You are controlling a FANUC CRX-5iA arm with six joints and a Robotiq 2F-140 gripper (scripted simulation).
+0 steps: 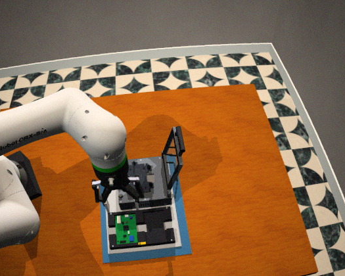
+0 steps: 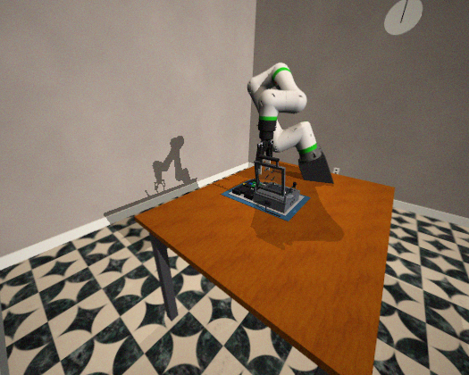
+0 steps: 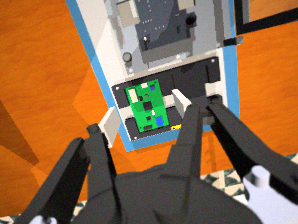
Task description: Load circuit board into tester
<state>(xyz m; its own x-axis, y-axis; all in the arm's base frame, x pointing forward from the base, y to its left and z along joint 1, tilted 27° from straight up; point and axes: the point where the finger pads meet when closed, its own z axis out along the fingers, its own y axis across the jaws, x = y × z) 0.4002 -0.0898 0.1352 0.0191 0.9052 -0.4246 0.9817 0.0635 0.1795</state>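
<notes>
The green circuit board lies 12 cm below my hand and 3 cm to the right of it. From my hand the other things lie so: tester lid 18 cm ahead, 13 cm to the left, 4 cm above; then latch hook 19 cm to the left, 5 cm below.
</notes>
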